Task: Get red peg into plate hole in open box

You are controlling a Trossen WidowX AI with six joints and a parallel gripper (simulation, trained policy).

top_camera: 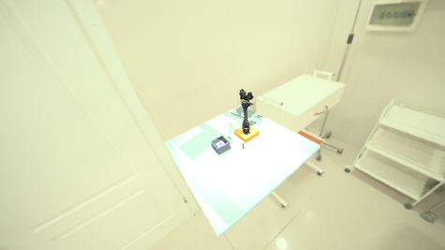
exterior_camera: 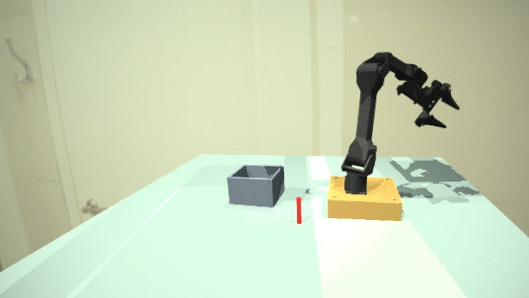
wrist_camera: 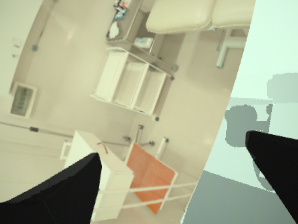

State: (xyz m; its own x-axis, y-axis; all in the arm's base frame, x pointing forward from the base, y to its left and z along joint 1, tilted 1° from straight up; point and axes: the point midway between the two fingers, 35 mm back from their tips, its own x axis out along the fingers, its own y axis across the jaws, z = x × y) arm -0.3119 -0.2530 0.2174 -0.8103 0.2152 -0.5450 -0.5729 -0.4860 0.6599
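The red peg is 51 cm ahead of my gripper tip, 37 cm to the left of it and 22 cm below it. The rest, counted from my gripper tip: grey box: 69 cm ahead, 23 cm below, 20 cm to the left; plate: 69 cm ahead, 21 cm below, 20 cm to the left.
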